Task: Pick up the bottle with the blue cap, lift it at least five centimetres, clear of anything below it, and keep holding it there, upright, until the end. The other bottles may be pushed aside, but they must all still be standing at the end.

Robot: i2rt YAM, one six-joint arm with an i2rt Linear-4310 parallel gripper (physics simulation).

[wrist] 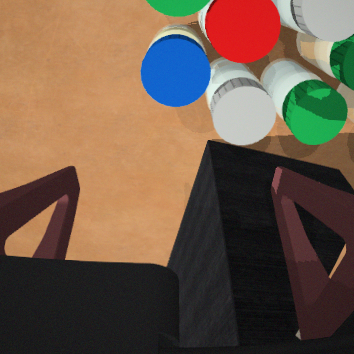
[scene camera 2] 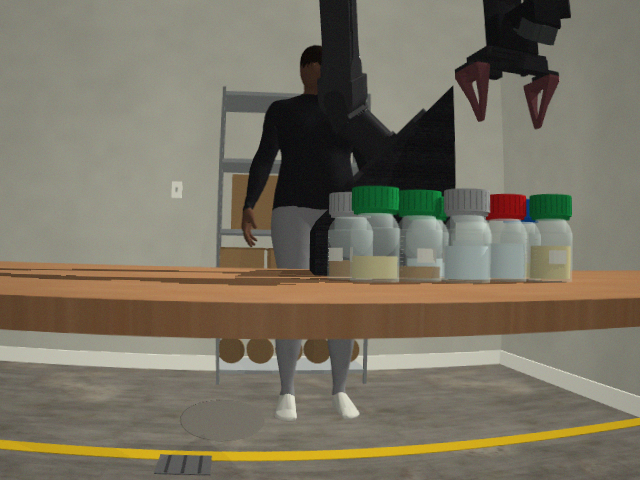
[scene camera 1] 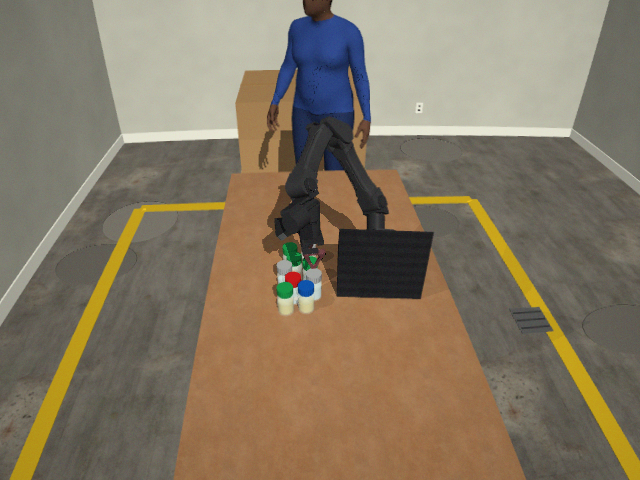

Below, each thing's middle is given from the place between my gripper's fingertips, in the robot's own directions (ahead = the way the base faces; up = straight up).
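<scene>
Position of the grey-capped bottle [scene camera 2: 340,203] relative to my hand: 160 mm below, 230 mm to the right of it, 10 mm behind.
</scene>
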